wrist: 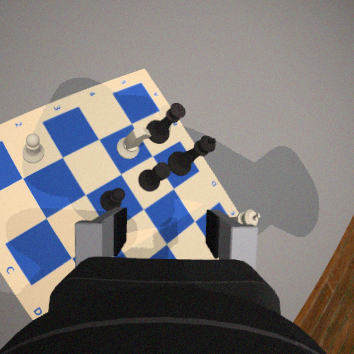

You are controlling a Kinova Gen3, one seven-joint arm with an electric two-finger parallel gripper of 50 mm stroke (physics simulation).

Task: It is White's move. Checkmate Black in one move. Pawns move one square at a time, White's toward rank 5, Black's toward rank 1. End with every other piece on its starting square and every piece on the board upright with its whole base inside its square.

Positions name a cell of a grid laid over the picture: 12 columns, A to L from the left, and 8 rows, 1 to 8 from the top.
Labels:
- my gripper: F6
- blue-and-cream chessboard: C3
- black king: G4

